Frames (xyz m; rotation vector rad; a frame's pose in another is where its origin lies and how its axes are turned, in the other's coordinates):
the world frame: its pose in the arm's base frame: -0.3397 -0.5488 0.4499 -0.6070 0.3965 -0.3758
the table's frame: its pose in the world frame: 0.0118 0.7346 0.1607 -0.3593 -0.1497 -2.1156
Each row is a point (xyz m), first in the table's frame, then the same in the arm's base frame.
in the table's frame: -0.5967 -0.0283 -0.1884
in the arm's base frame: 0.0454 0.1402 -0.4899
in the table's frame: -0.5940 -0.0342 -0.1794
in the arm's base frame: 0.0466 0.1492 -0.4836
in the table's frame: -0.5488 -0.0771 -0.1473
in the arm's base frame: 0.0215 0.1906 -0.4328
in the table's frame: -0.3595 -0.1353 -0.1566
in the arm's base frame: -0.1073 0.1875 -0.2821
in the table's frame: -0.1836 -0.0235 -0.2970
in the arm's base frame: -0.2169 -0.0206 -0.1935
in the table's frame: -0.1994 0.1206 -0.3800
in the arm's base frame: -0.1798 -0.1780 -0.2354
